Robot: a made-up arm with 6 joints. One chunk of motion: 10 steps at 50 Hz.
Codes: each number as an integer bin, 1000 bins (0 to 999) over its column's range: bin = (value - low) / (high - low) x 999, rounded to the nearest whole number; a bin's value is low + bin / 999 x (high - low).
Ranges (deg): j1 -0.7..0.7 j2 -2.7..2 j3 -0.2..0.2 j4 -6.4..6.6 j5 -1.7..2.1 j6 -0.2..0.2
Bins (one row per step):
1: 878 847 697 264 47 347
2: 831 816 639 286 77 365
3: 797 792 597 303 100 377
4: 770 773 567 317 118 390
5: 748 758 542 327 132 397
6: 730 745 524 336 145 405
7: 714 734 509 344 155 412
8: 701 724 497 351 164 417
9: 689 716 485 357 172 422
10: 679 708 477 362 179 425
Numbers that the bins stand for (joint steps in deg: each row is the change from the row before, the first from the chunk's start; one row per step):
1: 0.530 1.285 0.079 -2.965 -1.521 -0.061
2: 0.465 1.139 0.056 -2.678 -1.407 -0.054
3: 0.417 1.026 0.039 -2.457 -1.320 -0.049
4: 0.379 0.937 0.027 -2.275 -1.251 -0.044
5: 0.348 0.866 0.017 -2.145 -1.198 -0.041
6: 0.323 0.805 0.010 -2.028 -1.148 -0.038
7: 0.301 0.753 0.004 -1.924 -1.110 -0.035
8: 0.282 0.706 -0.001 -1.832 -1.076 -0.033
9: 0.266 0.669 -0.006 -1.754 -1.046 -0.031
10: 0.252 0.631 -0.009 -1.689 -1.019 -0.030

